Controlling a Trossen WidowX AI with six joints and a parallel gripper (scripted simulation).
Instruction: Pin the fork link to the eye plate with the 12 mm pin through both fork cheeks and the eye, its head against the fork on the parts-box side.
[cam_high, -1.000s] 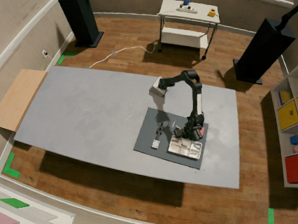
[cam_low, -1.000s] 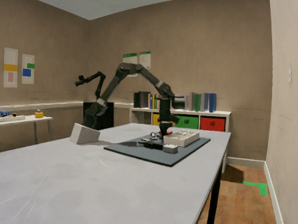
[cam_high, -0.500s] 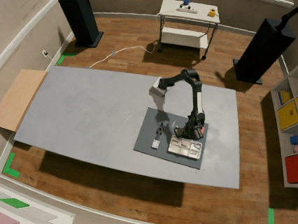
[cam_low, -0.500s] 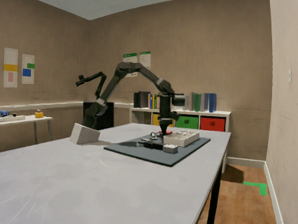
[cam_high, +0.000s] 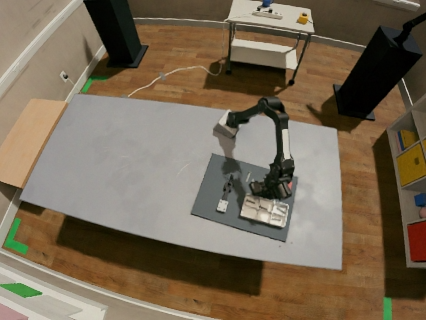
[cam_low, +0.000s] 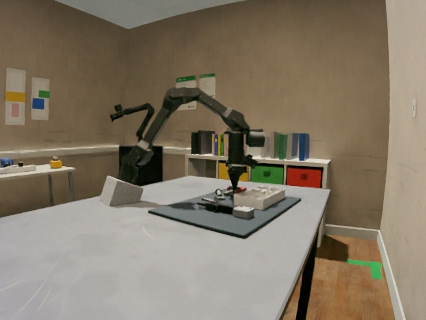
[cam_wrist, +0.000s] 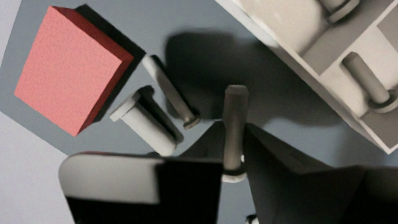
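The eye plate lies 30 mm ahead of my hand, 190 mm to the right of it and 60 mm below it. From my hand the other things lie so: mat 30 mm ahead, 80 mm to the right, 80 mm below; headed pin 30 mm below; thick pin 70 mm behind, 10 mm to the left, 60 mm below.
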